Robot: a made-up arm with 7 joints. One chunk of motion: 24 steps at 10 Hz.
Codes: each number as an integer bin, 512 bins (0 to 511) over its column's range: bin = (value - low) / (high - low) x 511, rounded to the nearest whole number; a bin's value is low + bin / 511 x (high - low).
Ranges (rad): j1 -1.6..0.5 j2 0..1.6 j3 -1.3..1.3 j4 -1.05..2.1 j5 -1.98..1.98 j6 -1.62..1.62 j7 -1.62..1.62
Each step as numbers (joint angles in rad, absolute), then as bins.
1 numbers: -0.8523 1.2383 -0.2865 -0.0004 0.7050 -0.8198 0.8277
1 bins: 182 395 199 170 346 126 386
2 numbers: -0.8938 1.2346 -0.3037 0.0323 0.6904 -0.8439 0.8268
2 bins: 172 394 196 176 345 122 386
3 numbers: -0.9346 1.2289 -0.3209 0.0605 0.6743 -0.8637 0.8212
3 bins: 162 392 192 180 343 119 385
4 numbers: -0.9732 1.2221 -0.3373 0.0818 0.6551 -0.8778 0.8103
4 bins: 153 390 189 184 340 117 383
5 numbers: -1.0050 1.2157 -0.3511 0.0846 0.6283 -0.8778 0.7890
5 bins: 145 388 186 184 337 117 380
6 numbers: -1.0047 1.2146 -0.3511 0.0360 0.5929 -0.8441 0.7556
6 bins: 145 388 186 176 332 122 375
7 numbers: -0.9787 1.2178 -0.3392 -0.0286 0.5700 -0.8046 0.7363
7 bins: 151 389 189 166 329 129 372
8 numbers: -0.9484 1.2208 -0.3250 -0.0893 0.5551 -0.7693 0.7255
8 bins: 159 390 192 156 327 134 370
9 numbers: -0.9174 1.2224 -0.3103 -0.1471 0.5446 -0.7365 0.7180
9 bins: 166 390 195 146 326 139 369
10 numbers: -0.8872 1.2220 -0.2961 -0.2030 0.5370 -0.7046 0.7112
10 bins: 173 390 197 137 325 144 368
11 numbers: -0.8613 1.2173 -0.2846 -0.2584 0.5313 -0.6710 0.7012
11 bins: 180 389 200 128 324 150 366
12 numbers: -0.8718 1.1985 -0.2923 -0.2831 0.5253 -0.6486 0.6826
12 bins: 177 383 198 124 323 153 363
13 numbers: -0.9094 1.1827 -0.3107 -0.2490 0.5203 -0.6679 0.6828
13 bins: 168 378 194 130 323 150 363
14 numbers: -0.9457 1.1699 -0.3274 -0.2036 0.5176 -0.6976 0.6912
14 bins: 159 374 191 137 322 145 365
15 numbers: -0.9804 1.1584 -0.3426 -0.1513 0.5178 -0.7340 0.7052
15 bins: 151 370 188 146 322 140 367
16 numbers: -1.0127 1.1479 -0.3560 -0.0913 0.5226 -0.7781 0.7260
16 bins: 143 367 186 156 323 133 370
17 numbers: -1.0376 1.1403 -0.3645 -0.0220 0.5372 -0.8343 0.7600
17 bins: 137 364 184 167 325 124 375
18 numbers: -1.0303 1.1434 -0.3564 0.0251 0.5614 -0.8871 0.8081
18 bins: 139 365 185 174 328 116 383
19 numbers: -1.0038 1.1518 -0.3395 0.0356 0.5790 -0.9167 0.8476
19 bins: 145 368 189 176 330 111 389
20 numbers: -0.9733 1.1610 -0.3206 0.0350 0.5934 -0.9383 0.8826
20 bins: 152 371 192 176 332 108 395
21 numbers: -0.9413 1.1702 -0.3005 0.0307 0.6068 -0.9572 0.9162
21 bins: 160 374 196 175 334 105 400
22 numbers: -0.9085 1.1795 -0.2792 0.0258 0.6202 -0.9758 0.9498
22 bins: 168 377 201 175 336 102 405
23 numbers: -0.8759 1.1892 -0.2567 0.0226 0.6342 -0.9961 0.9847
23 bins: 176 380 205 174 337 98 411
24 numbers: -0.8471 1.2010 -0.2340 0.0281 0.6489 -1.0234 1.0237
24 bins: 183 384 210 175 339 94 417
